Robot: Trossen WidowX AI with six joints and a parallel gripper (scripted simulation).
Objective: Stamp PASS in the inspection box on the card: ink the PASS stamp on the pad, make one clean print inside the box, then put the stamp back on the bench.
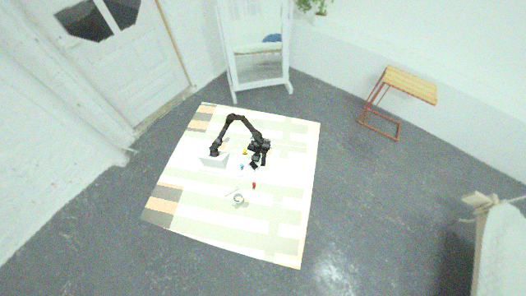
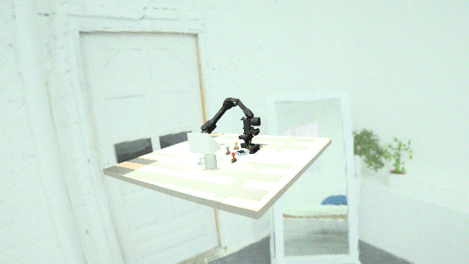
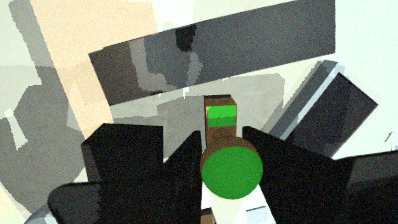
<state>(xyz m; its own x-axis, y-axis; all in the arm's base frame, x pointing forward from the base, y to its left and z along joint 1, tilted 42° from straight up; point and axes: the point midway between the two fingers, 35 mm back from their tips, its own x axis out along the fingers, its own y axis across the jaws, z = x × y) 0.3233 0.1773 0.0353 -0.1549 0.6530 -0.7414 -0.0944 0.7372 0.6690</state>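
The black block is 5 cm ahead of my gripper tip, 3 cm below it and 1 cm to the left of it. From my gripper tip the other things lie so: green-topped stamp: right at my gripper tip; then dark ink pad: 9 cm to the right, 4 cm below, 1 cm behind; then yellow stamp: 13 cm behind, 2 cm below.
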